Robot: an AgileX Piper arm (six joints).
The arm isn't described. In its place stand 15 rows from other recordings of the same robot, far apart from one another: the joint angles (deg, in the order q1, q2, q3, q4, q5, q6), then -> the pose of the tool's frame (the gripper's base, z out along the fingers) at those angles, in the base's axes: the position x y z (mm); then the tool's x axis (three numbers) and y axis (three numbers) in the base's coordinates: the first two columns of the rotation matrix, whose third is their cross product.
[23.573, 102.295, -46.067, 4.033, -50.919, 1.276] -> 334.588 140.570 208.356 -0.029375 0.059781 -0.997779 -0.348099 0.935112 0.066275
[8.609, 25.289, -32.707, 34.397, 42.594, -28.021] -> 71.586 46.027 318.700 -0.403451 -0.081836 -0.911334 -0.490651 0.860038 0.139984
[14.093, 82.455, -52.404, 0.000, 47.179, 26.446] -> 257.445 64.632 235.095 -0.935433 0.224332 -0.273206 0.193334 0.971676 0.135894
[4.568, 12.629, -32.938, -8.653, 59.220, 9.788] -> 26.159 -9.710 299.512 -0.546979 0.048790 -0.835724 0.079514 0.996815 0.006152
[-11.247, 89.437, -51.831, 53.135, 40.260, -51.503] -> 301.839 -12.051 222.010 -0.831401 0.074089 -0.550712 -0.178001 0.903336 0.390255
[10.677, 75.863, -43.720, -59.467, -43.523, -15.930] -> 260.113 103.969 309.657 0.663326 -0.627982 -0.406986 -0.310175 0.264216 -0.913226
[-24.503, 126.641, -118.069, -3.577, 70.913, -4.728] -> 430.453 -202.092 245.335 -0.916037 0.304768 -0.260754 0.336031 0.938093 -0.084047
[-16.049, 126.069, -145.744, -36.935, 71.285, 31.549] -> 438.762 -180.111 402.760 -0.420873 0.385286 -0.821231 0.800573 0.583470 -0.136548
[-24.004, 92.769, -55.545, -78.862, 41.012, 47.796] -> 275.791 -186.951 241.706 -0.886551 0.006995 -0.462578 0.383038 0.571829 -0.725461
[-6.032, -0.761, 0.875, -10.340, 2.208, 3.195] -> 55.599 -6.508 205.411 0.032749 -0.128400 -0.991182 0.116926 0.985396 -0.123787
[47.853, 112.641, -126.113, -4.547, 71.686, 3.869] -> 293.373 313.941 396.432 -0.566733 -0.562983 -0.601551 -0.685562 0.727188 -0.034683
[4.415, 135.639, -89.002, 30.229, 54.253, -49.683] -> 424.098 70.038 59.643 -0.825881 -0.533652 -0.182031 -0.560565 0.742347 0.366997
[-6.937, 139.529, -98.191, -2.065, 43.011, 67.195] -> 468.018 -59.196 56.633 -0.287535 0.952720 -0.098222 0.940569 0.300231 0.158719
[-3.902, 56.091, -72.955, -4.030, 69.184, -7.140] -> 159.865 -16.896 425.977 -0.741494 -0.098538 -0.663684 0.001840 0.988855 -0.148872
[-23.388, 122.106, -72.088, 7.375, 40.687, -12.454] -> 354.327 -144.946 89.456 -0.954893 0.283518 -0.088305 0.277616 0.957883 0.073416
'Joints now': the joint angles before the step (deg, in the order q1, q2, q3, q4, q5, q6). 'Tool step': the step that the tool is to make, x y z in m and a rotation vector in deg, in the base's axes. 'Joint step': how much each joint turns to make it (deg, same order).
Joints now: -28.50 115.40 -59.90 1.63 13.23 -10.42
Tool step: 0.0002 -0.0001 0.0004 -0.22 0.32 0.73
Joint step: 0.00 -0.01 -0.16 0.01 0.35 -0.82
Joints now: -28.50 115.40 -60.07 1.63 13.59 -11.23
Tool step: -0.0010 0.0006 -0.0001 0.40 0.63 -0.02
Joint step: 0.00 -0.07 0.01 0.06 0.81 -0.02
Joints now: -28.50 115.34 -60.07 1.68 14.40 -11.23
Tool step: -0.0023 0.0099 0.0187 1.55 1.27 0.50
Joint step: 1.08 -3.41 -0.06 0.94 5.32 0.01
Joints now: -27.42 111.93 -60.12 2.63 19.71 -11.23
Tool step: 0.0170 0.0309 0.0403 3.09 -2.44 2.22
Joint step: 4.91 -4.74 -3.51 4.62 7.36 0.02
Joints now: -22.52 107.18 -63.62 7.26 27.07 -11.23
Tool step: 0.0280 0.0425 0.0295 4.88 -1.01 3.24
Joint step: 6.82 -0.50 -6.91 3.80 7.93 2.69
